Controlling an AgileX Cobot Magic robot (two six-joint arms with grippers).
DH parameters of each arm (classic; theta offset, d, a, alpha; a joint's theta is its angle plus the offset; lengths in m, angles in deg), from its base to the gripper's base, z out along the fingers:
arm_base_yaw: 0 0.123 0 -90
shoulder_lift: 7.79 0 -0.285 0
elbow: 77.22 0 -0.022 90
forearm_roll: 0 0.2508 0 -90
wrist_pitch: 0 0 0.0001 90
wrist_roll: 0 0.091 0 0
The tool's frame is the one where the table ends.
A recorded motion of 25 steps. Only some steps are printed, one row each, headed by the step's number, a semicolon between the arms.
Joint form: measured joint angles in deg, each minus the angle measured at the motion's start. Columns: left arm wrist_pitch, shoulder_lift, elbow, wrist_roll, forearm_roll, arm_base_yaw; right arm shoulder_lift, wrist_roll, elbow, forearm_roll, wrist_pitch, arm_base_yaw.
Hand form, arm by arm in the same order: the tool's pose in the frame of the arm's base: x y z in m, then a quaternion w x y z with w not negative. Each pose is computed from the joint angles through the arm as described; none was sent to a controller.
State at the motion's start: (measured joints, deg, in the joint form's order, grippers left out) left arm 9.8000 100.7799 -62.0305 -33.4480 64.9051 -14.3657; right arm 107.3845 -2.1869 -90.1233 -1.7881 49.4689 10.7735
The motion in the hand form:
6: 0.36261 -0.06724 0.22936 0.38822 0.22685 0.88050 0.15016; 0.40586 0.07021 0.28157 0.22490 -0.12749 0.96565 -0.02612
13: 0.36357 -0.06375 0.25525 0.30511 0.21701 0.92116 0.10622; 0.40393 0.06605 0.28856 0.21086 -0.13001 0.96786 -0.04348
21: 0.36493 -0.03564 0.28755 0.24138 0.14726 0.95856 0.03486; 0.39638 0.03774 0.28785 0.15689 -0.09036 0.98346 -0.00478
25: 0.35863 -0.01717 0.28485 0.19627 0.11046 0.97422 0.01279; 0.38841 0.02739 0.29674 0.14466 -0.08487 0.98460 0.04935
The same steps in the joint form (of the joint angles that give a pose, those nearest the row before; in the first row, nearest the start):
6: 10.05 -2.97 -0.21 3.37 -11.67 0.00; 0.00 -0.06 -3.24 -3.50 5.78 0.00
13: 24.34 -3.43 -8.98 33.84 -44.51 1.65; -0.12 -0.06 -4.86 -5.35 9.28 -0.13
21: 40.18 -3.52 -18.27 43.07 -61.37 8.11; -0.62 -2.53 -4.85 1.08 15.69 -5.19
25: 45.80 -3.52 -18.52 43.64 -64.90 11.62; -2.04 -6.69 -4.86 8.54 18.84 -8.20

